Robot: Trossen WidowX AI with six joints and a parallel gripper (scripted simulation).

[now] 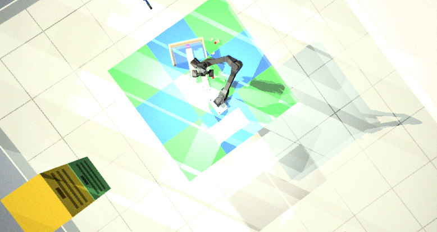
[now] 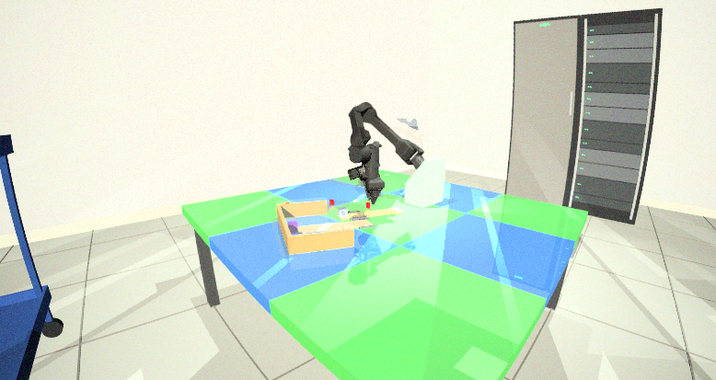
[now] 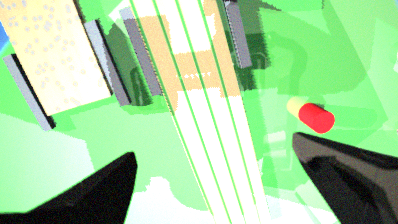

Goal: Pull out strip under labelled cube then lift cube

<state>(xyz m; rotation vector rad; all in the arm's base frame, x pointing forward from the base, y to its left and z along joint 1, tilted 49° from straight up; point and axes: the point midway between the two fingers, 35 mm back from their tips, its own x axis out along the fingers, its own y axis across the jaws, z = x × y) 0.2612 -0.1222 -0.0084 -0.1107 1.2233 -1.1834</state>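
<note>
My gripper tip is now 50 mm above the strip.
</note>
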